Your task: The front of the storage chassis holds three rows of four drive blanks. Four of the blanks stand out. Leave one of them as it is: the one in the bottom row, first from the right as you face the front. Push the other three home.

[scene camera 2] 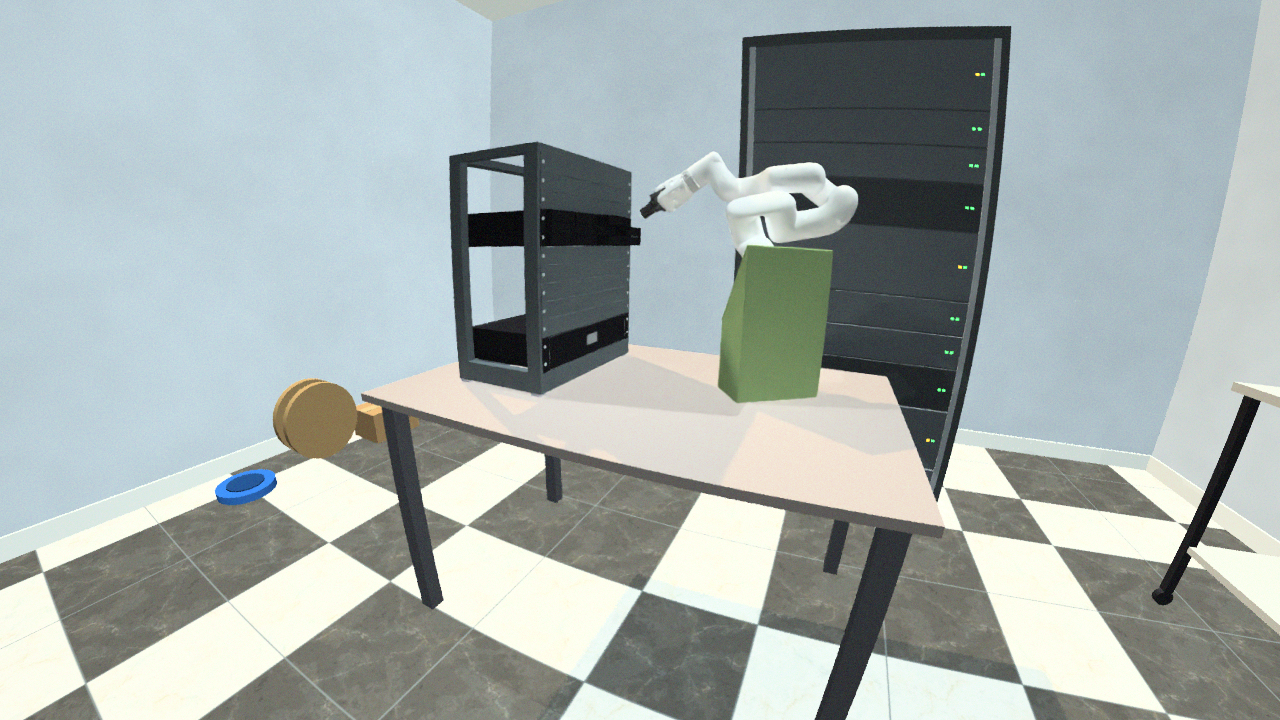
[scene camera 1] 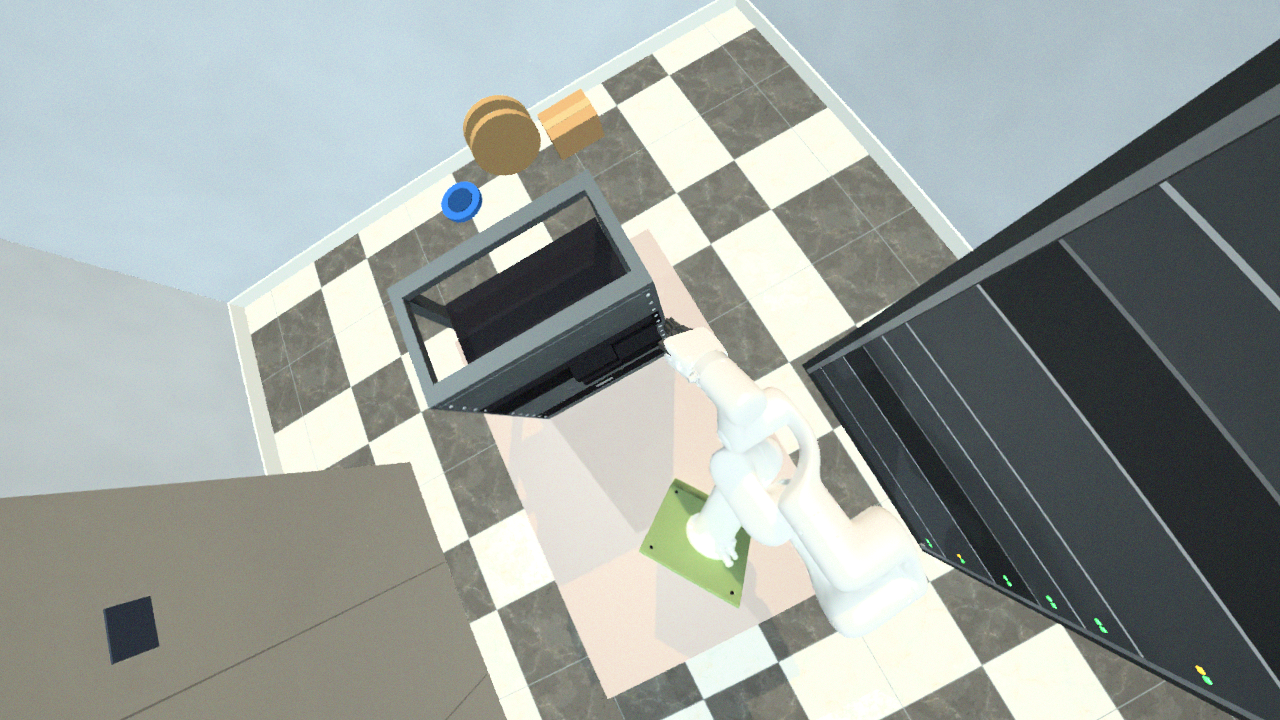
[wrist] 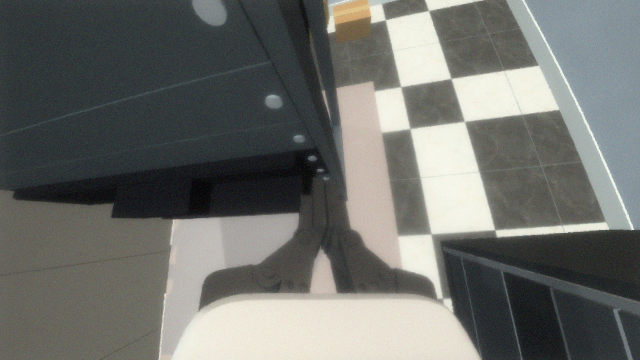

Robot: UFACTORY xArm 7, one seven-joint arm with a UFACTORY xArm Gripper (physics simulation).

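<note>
The black storage chassis sits in the upper part of an open rack. Dark drive blanks stand out from its front: one block near the middle, and another nearer the rack's right post. A protruding blank shows past the rack's edge in the second scene view. The rows and exact count are too dark to tell. My gripper is shut and empty, pointing down beside the chassis front's right end. Its fingertips overlap the post's edge in the wrist view; contact cannot be told.
The rack stands on the table. Grey panels cover its front above the chassis. The green pedestal carries my arm. A tall server cabinet stands beside the table.
</note>
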